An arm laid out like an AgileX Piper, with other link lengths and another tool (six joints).
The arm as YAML. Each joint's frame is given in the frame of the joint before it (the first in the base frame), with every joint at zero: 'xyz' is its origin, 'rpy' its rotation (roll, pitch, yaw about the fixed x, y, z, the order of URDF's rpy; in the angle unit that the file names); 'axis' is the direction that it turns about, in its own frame. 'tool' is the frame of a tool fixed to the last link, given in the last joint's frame.
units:
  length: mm
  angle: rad
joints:
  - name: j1
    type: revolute
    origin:
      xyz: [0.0, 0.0, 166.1]
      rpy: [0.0, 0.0, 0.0]
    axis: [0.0, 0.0, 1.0]
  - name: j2
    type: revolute
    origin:
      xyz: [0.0, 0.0, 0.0]
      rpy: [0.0, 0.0, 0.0]
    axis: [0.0, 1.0, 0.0]
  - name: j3
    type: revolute
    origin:
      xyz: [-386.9, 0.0, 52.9]
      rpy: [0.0, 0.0, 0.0]
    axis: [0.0, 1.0, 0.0]
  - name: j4
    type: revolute
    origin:
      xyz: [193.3, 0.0, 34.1]
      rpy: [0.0, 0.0, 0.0]
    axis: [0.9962, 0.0, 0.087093]
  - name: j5
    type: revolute
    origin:
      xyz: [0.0, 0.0, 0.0]
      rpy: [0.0, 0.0, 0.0]
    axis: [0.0, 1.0, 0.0]
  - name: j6
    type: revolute
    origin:
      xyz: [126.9, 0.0, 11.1]
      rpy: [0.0, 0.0, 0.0]
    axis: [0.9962, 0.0, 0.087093]
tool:
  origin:
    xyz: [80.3, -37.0, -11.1]
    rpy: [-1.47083, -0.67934, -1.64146]
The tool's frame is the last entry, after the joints.
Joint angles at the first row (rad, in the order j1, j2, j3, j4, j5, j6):
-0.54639, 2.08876, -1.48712, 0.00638, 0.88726, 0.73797
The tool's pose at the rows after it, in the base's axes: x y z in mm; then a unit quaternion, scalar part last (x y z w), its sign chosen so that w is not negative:
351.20 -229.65 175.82 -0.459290 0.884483 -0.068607 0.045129
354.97 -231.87 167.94 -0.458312 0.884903 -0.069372 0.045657
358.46 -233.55 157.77 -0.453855 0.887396 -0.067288 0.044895
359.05 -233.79 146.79 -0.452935 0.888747 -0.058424 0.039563
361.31 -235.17 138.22 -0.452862 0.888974 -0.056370 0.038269
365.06 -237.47 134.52 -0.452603 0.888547 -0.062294 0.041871
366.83 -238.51 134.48 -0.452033 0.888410 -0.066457 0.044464
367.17 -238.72 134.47 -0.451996 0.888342 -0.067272 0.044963
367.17 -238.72 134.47 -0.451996 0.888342 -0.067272 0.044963
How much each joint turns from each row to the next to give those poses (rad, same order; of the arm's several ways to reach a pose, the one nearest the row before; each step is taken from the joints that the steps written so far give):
0.00000, 0.02131, 0.00000, 0.00041, -0.02871, 0.00708
0.00000, 0.01861, 0.00002, -0.00001, -0.02049, 0.00203
0.00000, 0.02376, 0.00000, 0.00001, -0.01941, 0.01014
-0.00001, 0.02560, -0.00002, 0.00000, -0.00484, 0.00278
0.00000, 0.01970, -0.00002, 0.00000, -0.01483, 0.00024
0.00000, 0.00823, 0.00001, 0.00000, -0.02213, 0.00000
0.00001, 0.00000, 0.00001, -0.00001, -0.00985, 0.00089
0.00000, 0.00000, 0.00003, 0.00000, -0.00195, 0.00000
0.00000, 0.00000, 0.00000, 0.00000, 0.00000, 0.00000

